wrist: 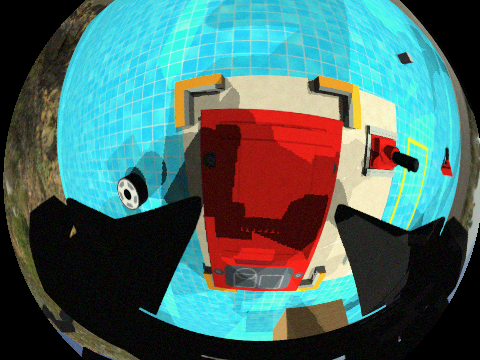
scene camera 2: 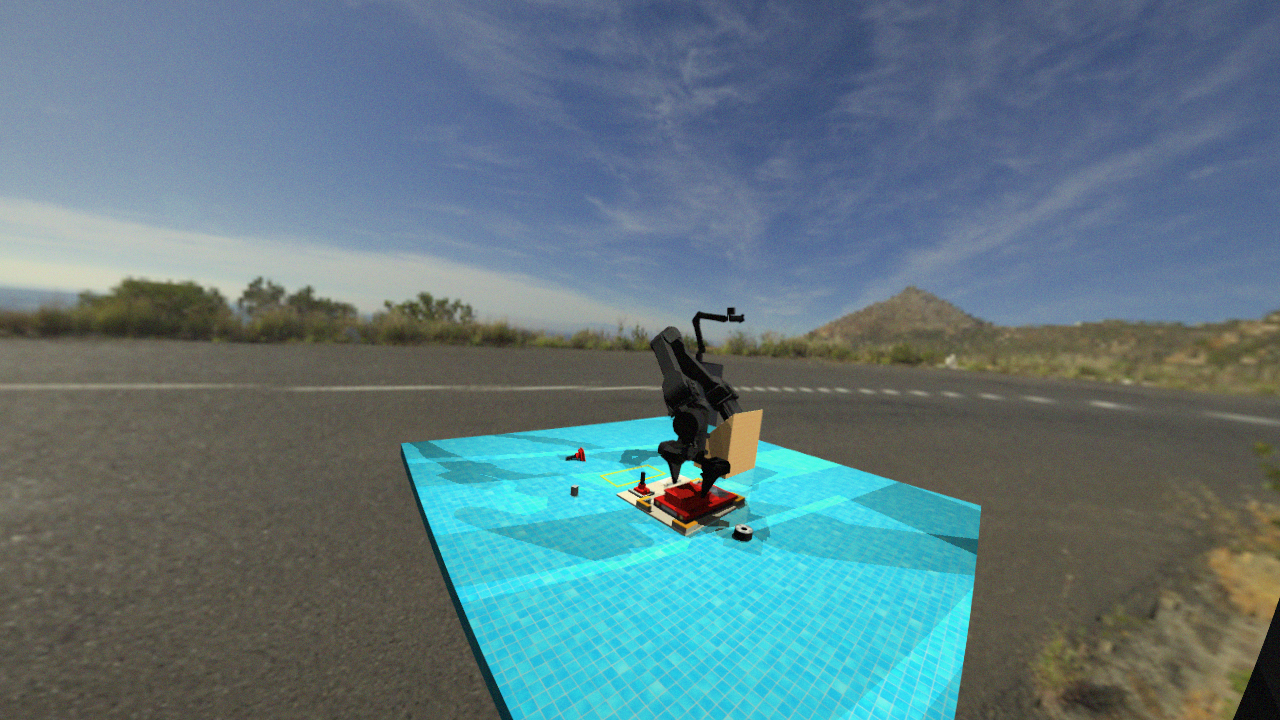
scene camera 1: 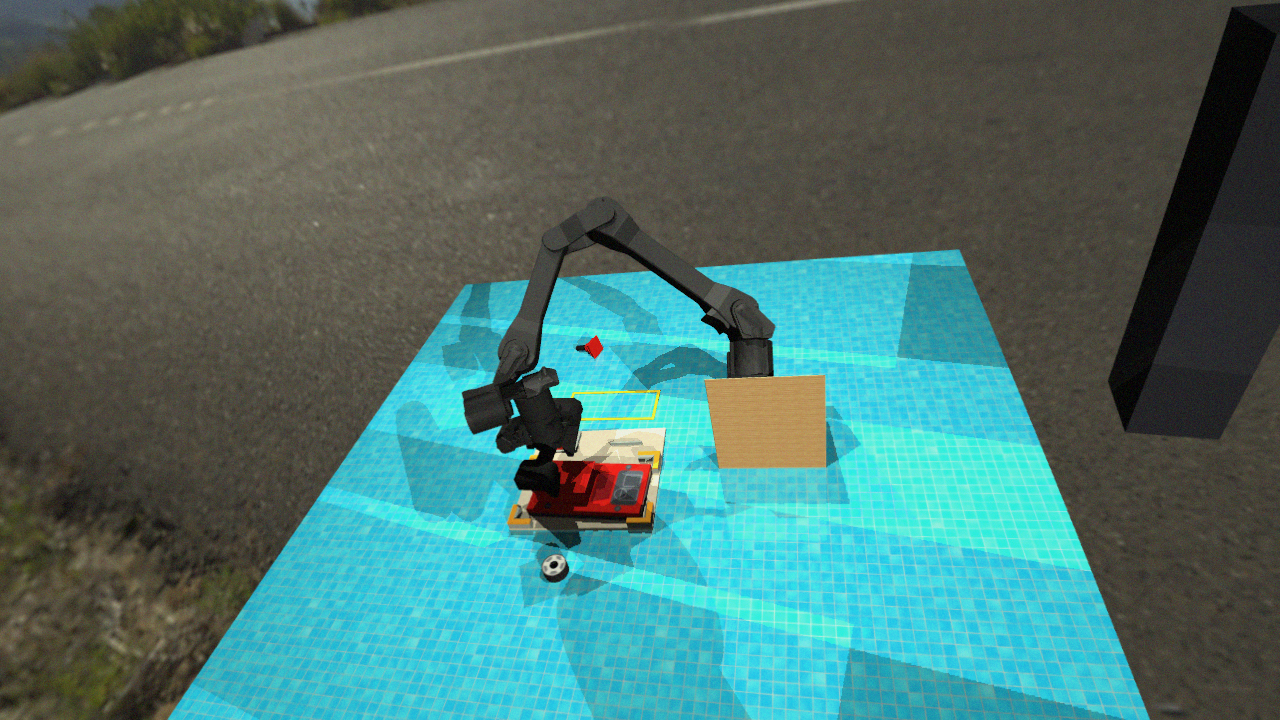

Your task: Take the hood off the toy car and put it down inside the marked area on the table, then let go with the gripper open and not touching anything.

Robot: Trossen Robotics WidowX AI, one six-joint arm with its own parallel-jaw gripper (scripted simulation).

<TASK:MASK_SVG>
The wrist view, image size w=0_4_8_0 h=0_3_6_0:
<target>gripper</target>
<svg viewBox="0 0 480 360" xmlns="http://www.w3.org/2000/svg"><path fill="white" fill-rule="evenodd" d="M81 352L84 360L113 360L85 347ZM29 215L29 247L47 295L81 327L140 360L335 360L343 355L345 360L403 360L448 307L448 296L463 271L468 245L467 229L455 216L445 225L445 216L424 227L407 231L339 204L336 227L351 264L361 316L384 308L356 323L315 336L245 341L191 332L139 309L152 315L159 312L168 284L199 223L203 209L200 196L113 219L67 197L65 205L53 195Z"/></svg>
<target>red hood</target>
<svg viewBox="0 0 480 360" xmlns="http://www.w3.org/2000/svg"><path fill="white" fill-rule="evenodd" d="M216 124L216 200L220 257L265 261L308 260L309 253L312 252L313 244L315 244L321 220L323 220L329 188L331 188L337 145L336 133L316 132L301 128L273 127L273 125Z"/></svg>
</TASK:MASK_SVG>
